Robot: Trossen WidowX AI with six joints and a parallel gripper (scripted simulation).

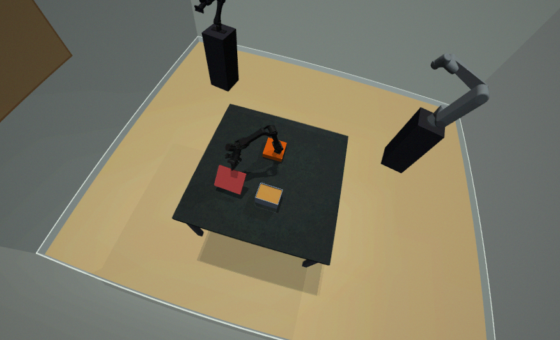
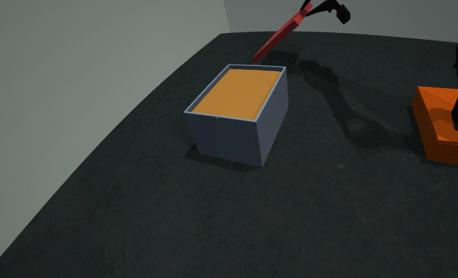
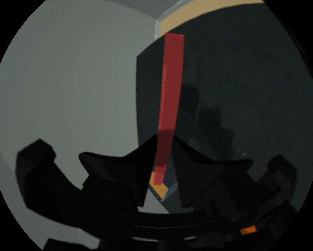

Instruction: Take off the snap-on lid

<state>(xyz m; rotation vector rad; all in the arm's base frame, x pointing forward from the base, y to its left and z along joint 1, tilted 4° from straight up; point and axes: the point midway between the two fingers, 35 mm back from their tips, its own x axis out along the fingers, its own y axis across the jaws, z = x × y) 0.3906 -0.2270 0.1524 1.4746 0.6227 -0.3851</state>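
Right now my gripper tip is 60 mm short of the lid, 50 mm above it and 10 mm to the right of it. From my gripper tip the other things lie so: storage box 350 mm to the left, 110 mm below, 20 mm ahead.
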